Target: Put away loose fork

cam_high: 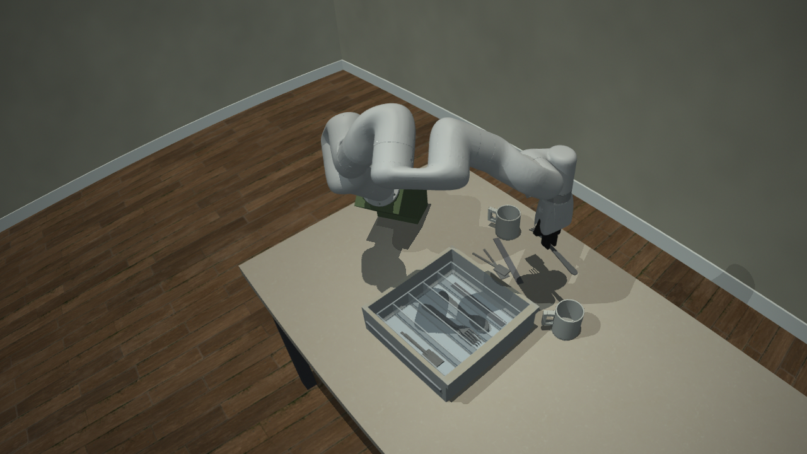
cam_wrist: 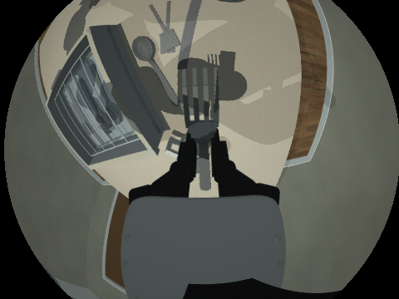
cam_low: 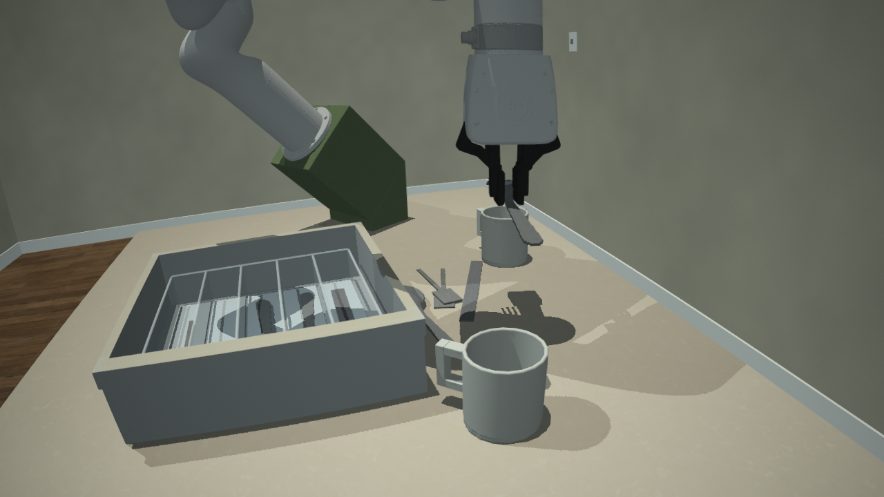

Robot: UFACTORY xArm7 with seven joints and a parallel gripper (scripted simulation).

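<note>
The grey cutlery tray lies 27 cm to the right of my hand, 16 cm behind it and 15 cm below it.
</note>
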